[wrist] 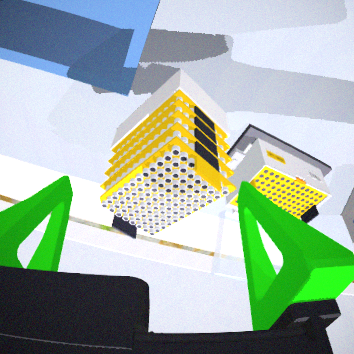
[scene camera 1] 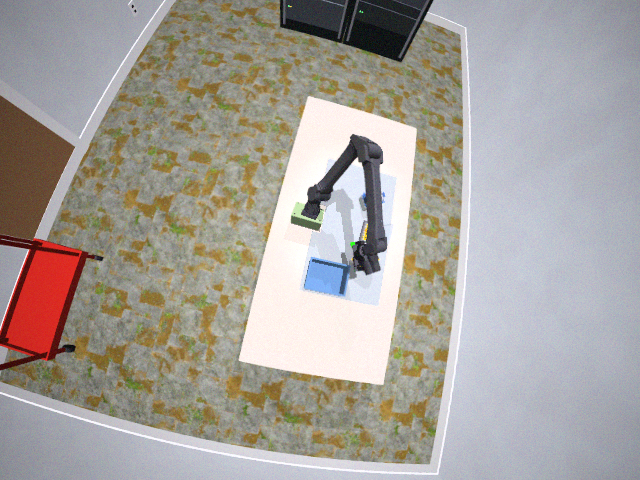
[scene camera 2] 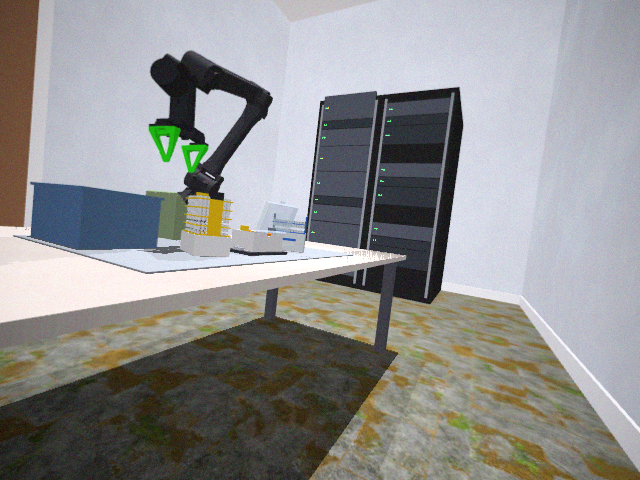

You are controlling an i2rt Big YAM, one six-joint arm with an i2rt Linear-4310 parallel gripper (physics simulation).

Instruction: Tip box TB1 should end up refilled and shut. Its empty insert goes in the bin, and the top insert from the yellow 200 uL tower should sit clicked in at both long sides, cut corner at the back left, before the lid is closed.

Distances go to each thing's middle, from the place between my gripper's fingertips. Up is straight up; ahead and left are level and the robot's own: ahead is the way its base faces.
I see my gripper 9 cm past the blue bin [scene camera 2: 81, 217], 13 cm to the left of it and 14 cm above it. The rest, counted from my hand: yellow perforated insert [wrist: 298, 199]: 7 cm ahead, 21 cm to the left, 13 cm below; then box lid [scene camera 2: 277, 218]: 14 cm ahead, 21 cm to the left, 9 cm below.
